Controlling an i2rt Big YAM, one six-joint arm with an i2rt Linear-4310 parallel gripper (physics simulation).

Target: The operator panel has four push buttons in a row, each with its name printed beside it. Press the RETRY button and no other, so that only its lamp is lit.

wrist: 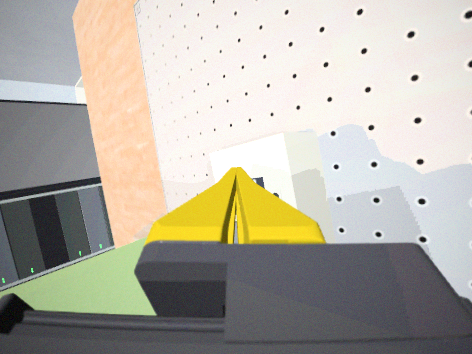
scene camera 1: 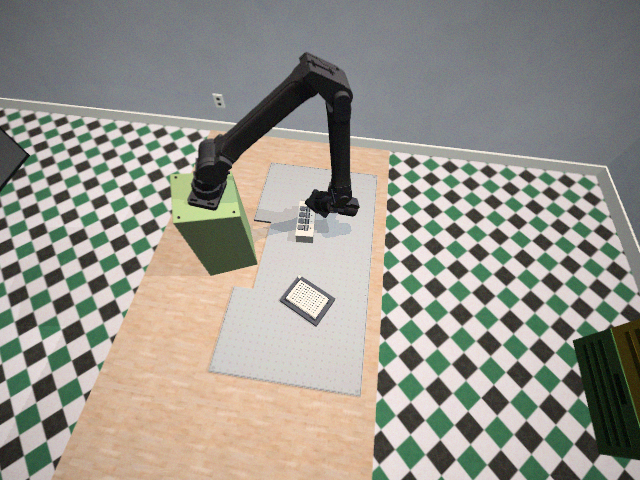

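Where they show: gripper, fingertip midpoint: (wrist: 236,176) (scene camera 1: 309,202); arm's base at its link origin: (scene camera 1: 208,193).
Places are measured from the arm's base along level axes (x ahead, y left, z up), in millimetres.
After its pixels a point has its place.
Note:
The operator panel (scene camera 1: 305,233) @(y 69, x 283, z -285 mm) (wrist: 250,151) @(y 217, x 276, z -285 mm) is a small white box with a row of dark labels, standing on the perforated board. My gripper (scene camera 1: 309,202) @(y 204, x 279, z -265 mm) (wrist: 236,176) @(y 204, x 279, z -265 mm) is shut and empty, its yellow fingertips together over the panel's far-end part in scene camera 1. In the wrist view the fingers hide the buttons, including the RETRY button, and most of the labels. A corner of one dark label (wrist: 258,182) @(y 196, x 280, z -285 mm) shows right of the tips, its text unreadable. A small dark lamp (wrist: 275,195) @(y 187, x 292, z -284 mm) beside it looks unlit. Whether the tips touch a button cannot be told.
The grey perforated board (scene camera 1: 310,356) @(y -371, x 369, z -338 mm) (wrist: 320,100) @(y 248, x 308, z -338 mm) lies on the wooden table (scene camera 1: 155,413) @(y -604, x -83, z -351 mm) (wrist: 112,125) @(y 323, x -145, z -351 mm). A dark-framed tray with a pale dotted face (scene camera 1: 307,299) @(y -183, x 330, z -317 mm) lies nearer the camera. The arm stands on a green pedestal (scene camera 1: 219,245) @(y -97, x 25, z -151 mm) (wrist: 100,285) @(y 79, x 53, z -227 mm) left of the panel.

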